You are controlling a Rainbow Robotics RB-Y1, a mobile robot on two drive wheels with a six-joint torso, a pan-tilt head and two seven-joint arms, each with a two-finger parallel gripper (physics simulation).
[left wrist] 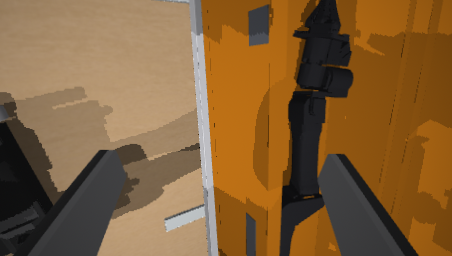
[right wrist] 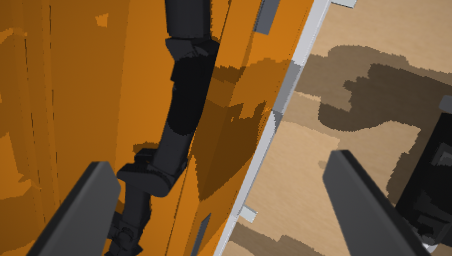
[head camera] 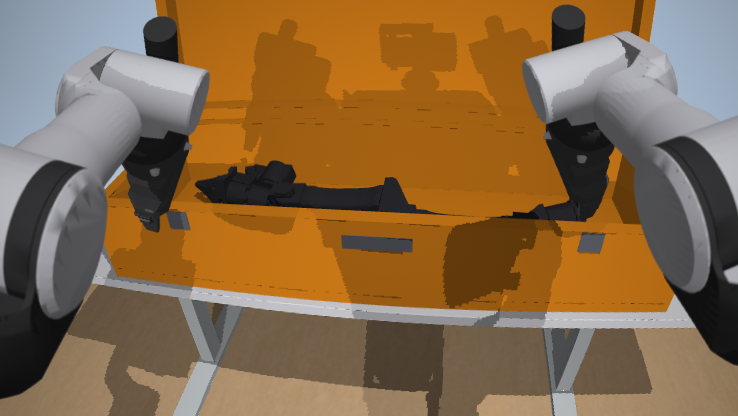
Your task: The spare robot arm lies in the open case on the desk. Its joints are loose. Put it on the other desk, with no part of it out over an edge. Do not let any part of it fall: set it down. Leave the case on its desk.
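Places are measured from the robot's base along level axes (x right, y ahead, z up), in metres.
Pixels of known places: left gripper, fingertip midpoint: (left wrist: 222, 165) (head camera: 164, 193); right gripper, fingertip midpoint: (right wrist: 220, 169) (head camera: 572, 182).
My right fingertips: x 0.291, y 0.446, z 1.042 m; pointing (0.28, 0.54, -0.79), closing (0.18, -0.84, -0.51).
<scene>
Ahead of a thing's pixels: the offset from my right fingertips to its top centre. "spot": to the spot under its first point. Level surfaces: height alone.
The black spare arm (head camera: 341, 197) (left wrist: 306, 145) (right wrist: 187, 95) lies along the inside of the open orange case (head camera: 258, 258) (left wrist: 235, 100) (right wrist: 90, 75), its pointed end at the left in the head view. The case's front wall hides its lower side there. My left gripper (head camera: 148, 221) (left wrist: 222, 165) is open above the front side of the case; in its wrist view one finger overlaps the spare arm's edge. My right gripper (head camera: 591, 209) (right wrist: 220, 169) is open, near the spare arm's right end in the head view, where its tips are hard to make out. The other desk does not show.
The case stands on a white-edged desk (head camera: 310, 308) (left wrist: 198, 65) (right wrist: 265, 140) with grey legs @[spot: dx +0.331, dy +0.337, dz -0.832 m] (head camera: 573, 356). Its raised lid @[spot: dx -0.646, dy +0.641, dz +0.006 m] (head camera: 222, 62) stands upright behind. The front wall carries a grey handle plate @[spot: dx -0.277, dy +0.109, dz -0.174 m] (head camera: 377, 243) and two latches (head camera: 178, 220) (head camera: 590, 242). Brown floor @[dz -1.041 m] (head camera: 289, 387) lies in front.
</scene>
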